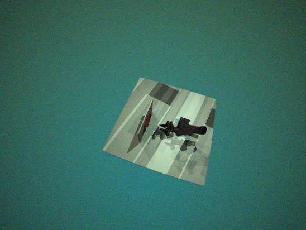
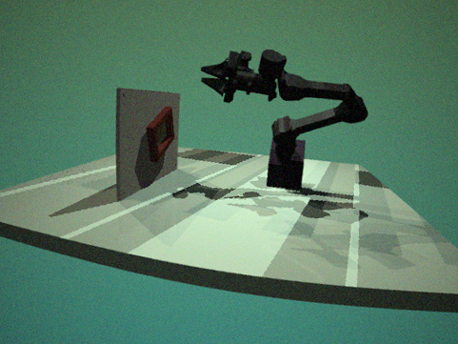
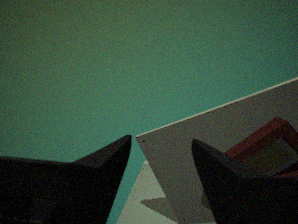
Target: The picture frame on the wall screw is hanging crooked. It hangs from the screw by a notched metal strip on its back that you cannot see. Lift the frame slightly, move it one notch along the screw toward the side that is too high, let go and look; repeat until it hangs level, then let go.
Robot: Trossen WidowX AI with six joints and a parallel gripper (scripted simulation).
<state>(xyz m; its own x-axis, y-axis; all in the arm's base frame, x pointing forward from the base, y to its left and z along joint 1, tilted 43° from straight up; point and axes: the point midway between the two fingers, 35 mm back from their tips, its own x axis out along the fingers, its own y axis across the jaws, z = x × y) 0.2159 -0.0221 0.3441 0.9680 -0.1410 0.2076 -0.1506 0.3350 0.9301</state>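
Right now my gripper tip is 160 mm short of the red picture frame, 140 mm to the left of it and 190 mm above it. From my gripper tip the other things lie so: grey wall panel (170 mm ahead, 130 mm to the right, 210 mm below).
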